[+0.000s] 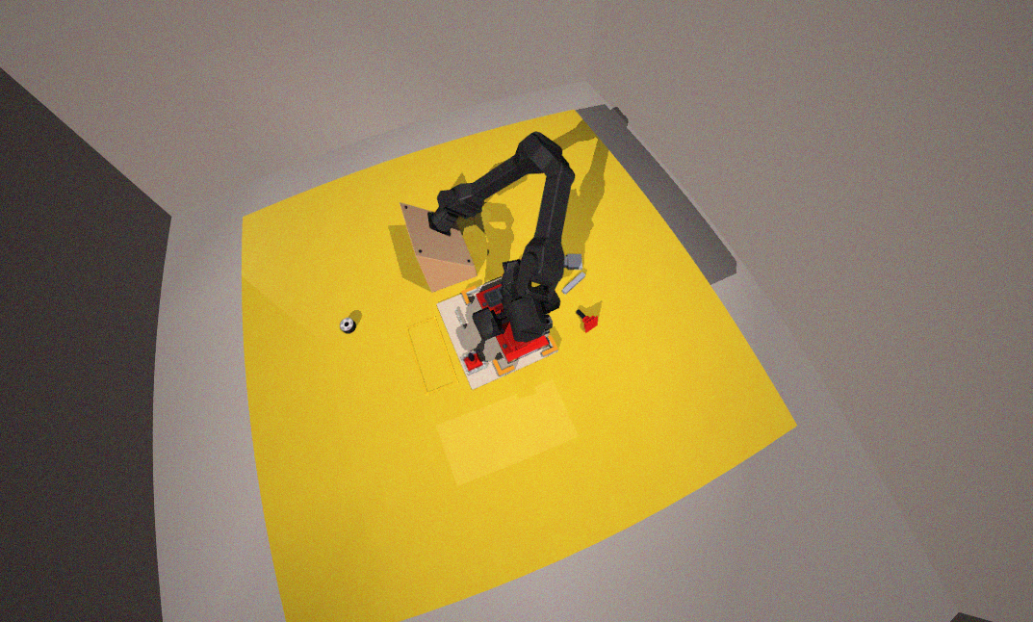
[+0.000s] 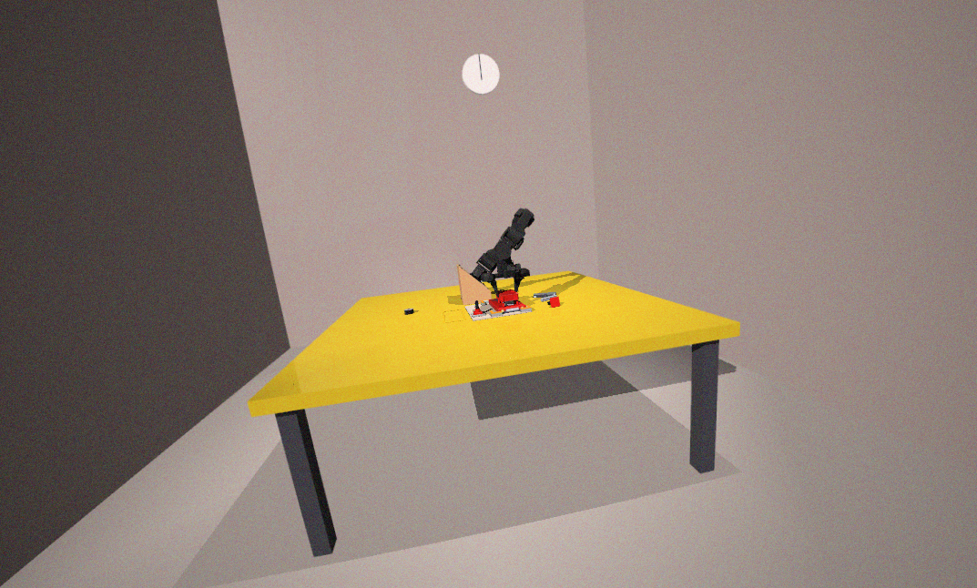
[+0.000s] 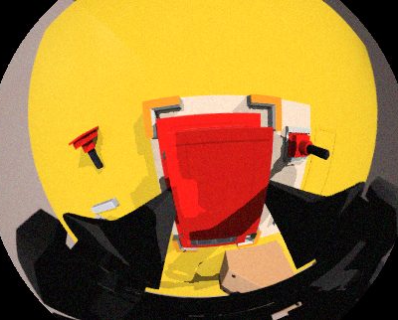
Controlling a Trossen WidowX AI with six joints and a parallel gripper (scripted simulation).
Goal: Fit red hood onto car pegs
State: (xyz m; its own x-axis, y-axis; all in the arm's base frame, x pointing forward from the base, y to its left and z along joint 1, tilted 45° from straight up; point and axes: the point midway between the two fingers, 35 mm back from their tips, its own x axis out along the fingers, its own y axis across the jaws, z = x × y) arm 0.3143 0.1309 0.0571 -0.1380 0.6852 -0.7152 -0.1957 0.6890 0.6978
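Right now the grey engine block is 10 mm to the left of my gripper tip and 30 mm below it. Round my gripper tip: silver-black wheel: 130 mm behind, 430 mm to the right, 50 mm below; then red hood: 10 mm above; then pale jig plate: 30 mm behind, 40 mm to the right, 50 mm below.
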